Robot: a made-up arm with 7 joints.
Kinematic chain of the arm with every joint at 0, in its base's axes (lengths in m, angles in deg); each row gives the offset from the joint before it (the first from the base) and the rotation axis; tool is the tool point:
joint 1: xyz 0 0 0.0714 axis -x
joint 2: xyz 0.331 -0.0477 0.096 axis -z
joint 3: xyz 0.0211 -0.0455 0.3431 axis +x
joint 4: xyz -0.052 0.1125 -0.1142 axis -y
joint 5: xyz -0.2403 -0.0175 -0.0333 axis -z
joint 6: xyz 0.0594 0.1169 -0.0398 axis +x
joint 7: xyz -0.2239 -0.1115 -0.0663 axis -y
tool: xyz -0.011 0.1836 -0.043
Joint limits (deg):
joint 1: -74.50..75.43
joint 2: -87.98..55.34
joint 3: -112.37..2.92
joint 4: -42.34..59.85
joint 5: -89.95..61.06
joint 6: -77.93..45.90
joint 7: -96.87..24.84
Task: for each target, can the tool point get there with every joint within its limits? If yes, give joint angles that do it. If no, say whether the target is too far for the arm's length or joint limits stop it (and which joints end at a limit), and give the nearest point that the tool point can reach.
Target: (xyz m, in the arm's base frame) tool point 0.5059 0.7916 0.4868
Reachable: no: joint limits stop it (at a limit: joint 2, joint 3, joint 4, joint 6) | nearest point 0.3704 0.6227 0.3982 | short by 0.234 m
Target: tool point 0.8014 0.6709 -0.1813
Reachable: no: joint limits stop it (at a limit: joint 2, joint 3, joint 4, joint 6) | nearest point 0.4800 0.5337 -0.1296 | short by 0.353 m
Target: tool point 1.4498 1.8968 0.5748
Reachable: no: too far | nearest point 0.8670 0.6815 0.4449 | short by 1.354 m
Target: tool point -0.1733 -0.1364 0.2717
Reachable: yes | joints 13.77 -7.46 -70.89 -17.13 -5.84 -6.20 -85.59
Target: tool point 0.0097 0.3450 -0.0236
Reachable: yes | joints 37.41 40.75 -50.04 -17.74 0.26 22.08 -45.51
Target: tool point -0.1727 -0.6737 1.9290
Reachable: no: too far | nearest point 0.0988 -0.3236 0.9638 | short by 1.062 m
